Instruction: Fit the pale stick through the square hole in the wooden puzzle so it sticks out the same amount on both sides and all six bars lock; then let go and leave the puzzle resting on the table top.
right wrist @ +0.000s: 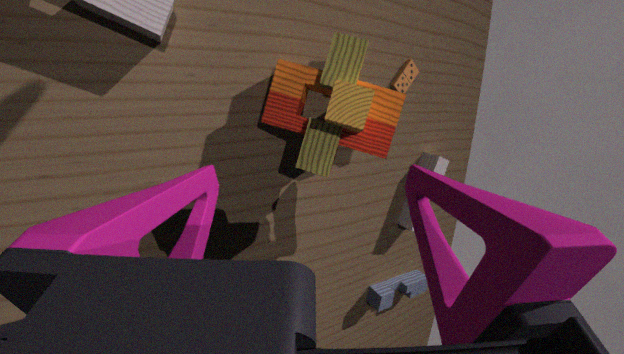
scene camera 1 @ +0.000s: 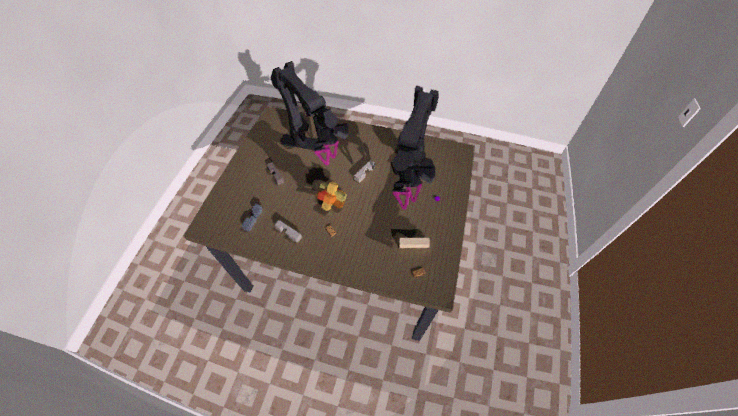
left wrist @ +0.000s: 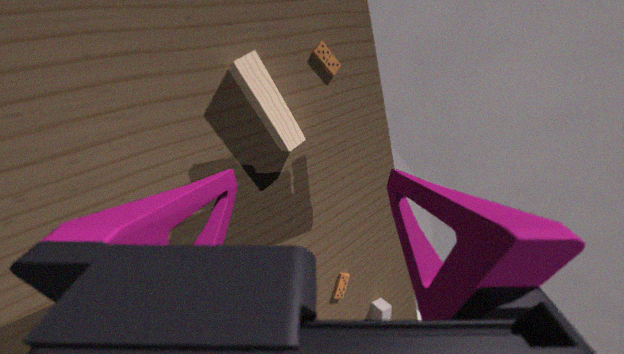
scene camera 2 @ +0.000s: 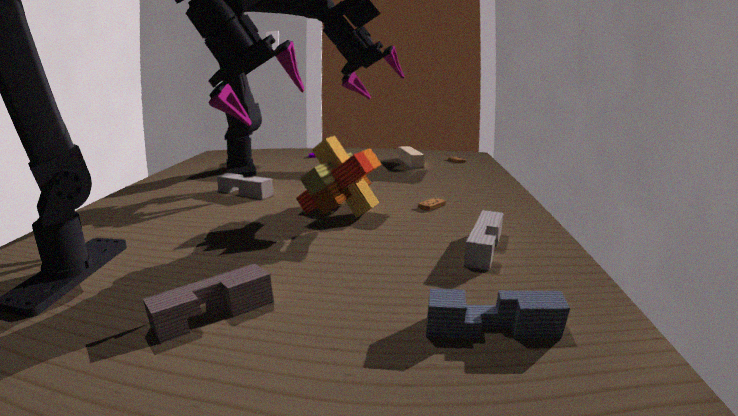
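Seen in the pictures: left gripper, fingertip midpoint: [scene camera 1: 409,205] [left wrist: 312,177] [scene camera 2: 386,87]; right gripper, fingertip midpoint: [right wrist: 311,175] [scene camera 1: 330,161] [scene camera 2: 276,107]; left arm's base at its link origin: [scene camera 2: 240,168]; right arm's base at its link origin: [scene camera 1: 300,142] [scene camera 2: 69,274].
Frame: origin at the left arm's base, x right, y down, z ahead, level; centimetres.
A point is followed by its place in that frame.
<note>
The pale stick [scene camera 1: 414,242] @(x 10.6, y -3.1, z 41.9 cm) [scene camera 2: 411,157] @(x 15.9, y -2.5, z 38.7 cm) [left wrist: 269,101] @(x 9.7, y -3.1, z 41.1 cm) lies on the table at the lower right in scene camera 1. The wooden puzzle [scene camera 1: 330,196] [scene camera 2: 341,178] of yellow, green, orange and red bars rests tilted on the table. In the right wrist view the puzzle's red bar [right wrist: 284,111] @(x 39.7, y -3.6, z 9.3 cm) lies beside its square hole, which is open. My left gripper [scene camera 1: 408,197] @(x 12.6, y -18.9, z 33.8 cm) [scene camera 2: 380,87] @(x 12.6, y -18.9, z 33.8 cm) [left wrist: 312,177] @(x 12.6, y -18.9, z 33.8 cm) is open and empty above the table, on the robot's side of the stick. My right gripper [scene camera 1: 327,153] @(x 39.9, y -16.8, z 4.4 cm) [scene camera 2: 277,108] @(x 39.9, y -16.8, z 4.4 cm) [right wrist: 311,175] @(x 39.9, y -16.8, z 4.4 cm) is open and empty, above and to one side of the puzzle.
Notched loose bars lie around: two light grey ones [scene camera 1: 363,171] @(x 25.1, y -2.5, z 0.3 cm) [scene camera 1: 288,230] @(x 61.7, y -3.2, z 27.4 cm), a brownish one [scene camera 1: 274,171] @(x 67.3, y -2.9, z -6.9 cm) [scene camera 2: 209,299] @(x 67.2, y -1.7, z -6.8 cm) and a blue-grey one [scene camera 1: 252,217] @(x 77.5, y -3.1, z 18.1 cm) [scene camera 2: 497,316] @(x 78.0, y -1.3, z 17.0 cm) [right wrist: 397,290] @(x 77.6, y -1.6, z 16.6 cm). Two orange dominoes [scene camera 1: 330,230] @(x 44.1, y -0.8, z 28.9 cm) [scene camera 1: 418,272] @(x 11.7, y -0.8, z 54.2 cm) and a small purple object [scene camera 1: 437,198] @(x -6.0, y -0.8, z 20.4 cm) lie on the table [scene camera 1: 356,263] @(x 35.4, y 0.0, z 45.7 cm).
</note>
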